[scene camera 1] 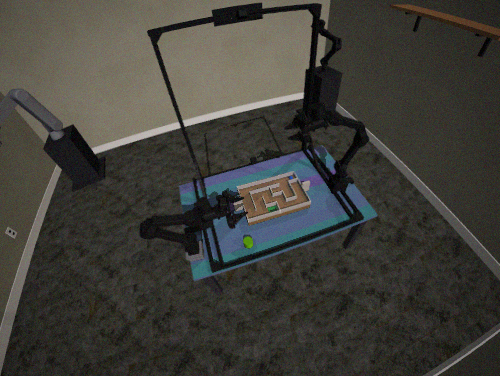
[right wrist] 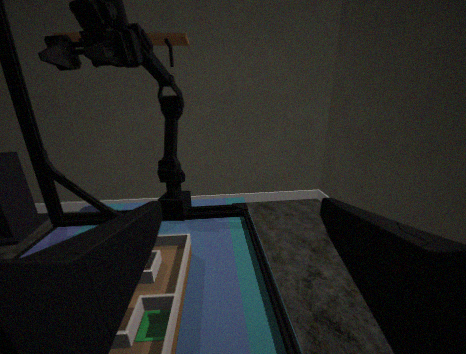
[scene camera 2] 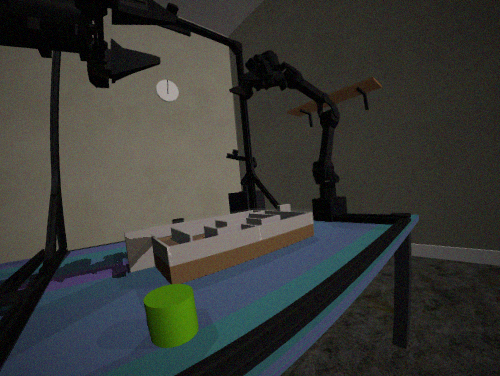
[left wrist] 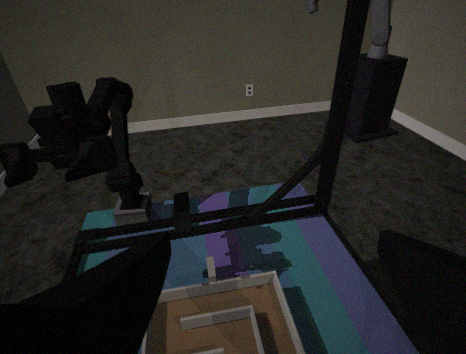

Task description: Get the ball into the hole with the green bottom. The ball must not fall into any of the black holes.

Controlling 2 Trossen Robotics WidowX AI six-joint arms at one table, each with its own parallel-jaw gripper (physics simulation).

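The wooden maze board (scene camera 1: 256, 220) (scene camera 2: 237, 257) (left wrist: 284, 309) (right wrist: 179, 281) with white walls lies in the middle of the table. Its green-bottomed hole (scene camera 1: 272, 208) (right wrist: 153, 324) is near the front edge. A small blue spot (scene camera 1: 290, 177) at the far right corner looks like the ball. My right gripper (scene camera 1: 239, 211) (scene camera 2: 149, 60) (right wrist: 241, 207) is open and empty. It hovers by the board's left end. My left gripper (scene camera 1: 290, 131) (scene camera 2: 236, 89) (left wrist: 272, 241) is open and empty, raised high behind the board's right end.
A bright green cylinder (scene camera 1: 248, 242) (scene camera 2: 171, 315) stands on the blue and teal table (scene camera 1: 301, 227) (scene camera 2: 293, 280) in front of the board. A black frame (scene camera 1: 174, 101) (left wrist: 337, 116) rises around the table. A small white tab (scene camera 1: 306, 184) (left wrist: 210, 268) sticks out at the board's end.
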